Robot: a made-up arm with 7 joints.
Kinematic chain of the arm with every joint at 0, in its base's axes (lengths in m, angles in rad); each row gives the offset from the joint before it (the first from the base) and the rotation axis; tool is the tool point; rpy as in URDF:
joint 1: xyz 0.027 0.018 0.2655 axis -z
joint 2: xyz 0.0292 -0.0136 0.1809 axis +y
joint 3: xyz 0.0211 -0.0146 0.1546 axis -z
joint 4: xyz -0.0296 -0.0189 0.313 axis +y
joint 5: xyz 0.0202 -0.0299 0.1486 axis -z
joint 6: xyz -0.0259 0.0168 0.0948 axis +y
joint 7: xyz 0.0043 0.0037 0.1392 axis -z
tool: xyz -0.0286 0.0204 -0.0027 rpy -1.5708 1.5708 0
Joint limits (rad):
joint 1: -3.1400..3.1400
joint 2: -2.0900..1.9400
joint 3: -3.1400..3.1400
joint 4: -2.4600..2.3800
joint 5: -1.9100..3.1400
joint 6: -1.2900..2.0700
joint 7: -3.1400..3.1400
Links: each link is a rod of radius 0.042 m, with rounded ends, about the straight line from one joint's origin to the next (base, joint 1, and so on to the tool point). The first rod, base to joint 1, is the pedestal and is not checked.
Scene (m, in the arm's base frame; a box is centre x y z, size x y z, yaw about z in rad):
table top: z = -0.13
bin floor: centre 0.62 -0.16 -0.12 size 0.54 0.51 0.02 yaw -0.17
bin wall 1: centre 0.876 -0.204 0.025 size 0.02 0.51 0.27 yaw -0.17
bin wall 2: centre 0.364 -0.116 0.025 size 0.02 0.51 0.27 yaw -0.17
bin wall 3: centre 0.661 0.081 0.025 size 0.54 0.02 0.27 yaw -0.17
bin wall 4: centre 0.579 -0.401 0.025 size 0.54 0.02 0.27 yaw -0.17
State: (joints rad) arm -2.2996 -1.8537 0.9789 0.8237 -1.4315 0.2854 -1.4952
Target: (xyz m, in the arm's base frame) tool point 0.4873 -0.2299 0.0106
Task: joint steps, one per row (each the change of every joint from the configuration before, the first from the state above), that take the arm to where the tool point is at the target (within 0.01 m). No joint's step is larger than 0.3 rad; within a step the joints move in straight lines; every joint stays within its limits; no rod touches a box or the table.
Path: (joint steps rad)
1: -0.0732 0.0795 -0.0166 -0.2621 0.0896 -0.1671 0.0396
2: -0.0731 0.0795 -0.0167 -0.2621 0.0896 -0.1672 0.0396
3: -0.0732 0.0795 -0.0166 -0.2621 0.0896 -0.1671 0.0395
4: -0.0732 0.0794 -0.0166 -0.2621 0.0896 -0.1671 0.0396
5: -0.0732 0.0795 -0.0167 -0.2621 0.0896 -0.1672 0.0396
6: -0.0731 0.0795 -0.0166 -0.2621 0.0896 -0.1671 0.0396
7: -0.0732 0.0795 -0.0167 -0.2621 0.0896 -0.1671 0.0395
8: -0.0732 0.0795 -0.0166 -0.2621 0.0896 -0.1672 0.0396
9: 0.0475 -0.2736 -0.0476 0.1933 -0.0972 0.1310 -0.0341
10: 0.0474 -0.2736 -0.0475 0.1933 -0.0971 0.1311 -0.0341

